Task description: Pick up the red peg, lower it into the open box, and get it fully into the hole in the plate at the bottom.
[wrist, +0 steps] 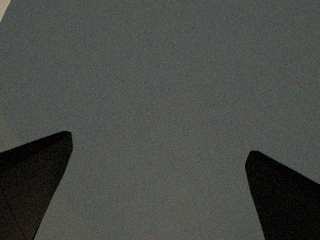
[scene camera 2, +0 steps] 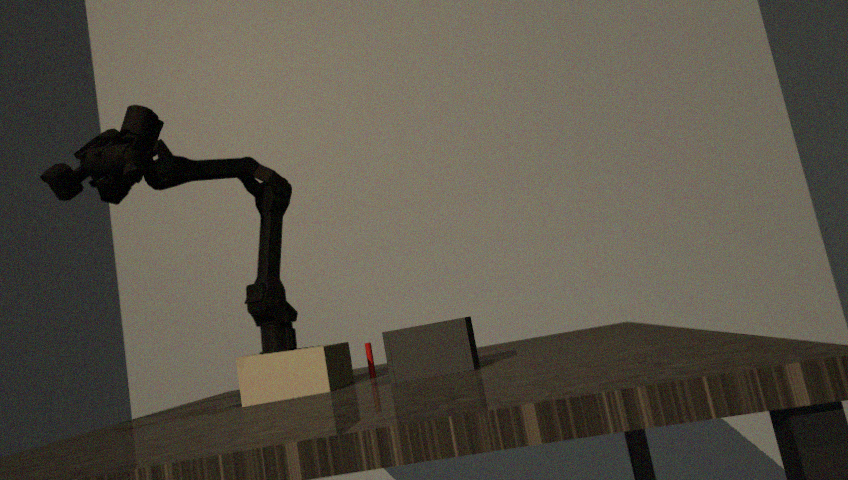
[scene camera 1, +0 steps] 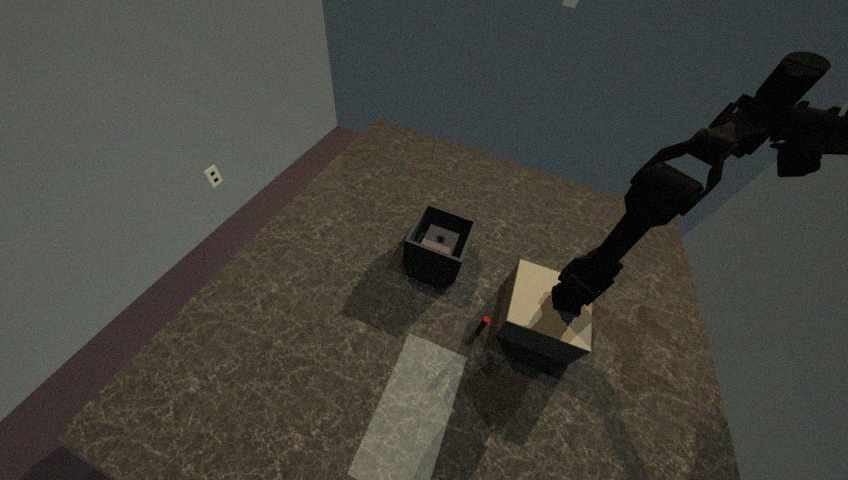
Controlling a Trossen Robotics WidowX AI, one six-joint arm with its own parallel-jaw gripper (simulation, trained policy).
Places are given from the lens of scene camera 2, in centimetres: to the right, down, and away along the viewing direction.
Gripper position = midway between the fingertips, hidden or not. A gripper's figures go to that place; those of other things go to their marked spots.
my gripper (scene camera 2: 59, 166): -74, -15, 124
dark box (scene camera 2: 442, 348): 3, 20, 113
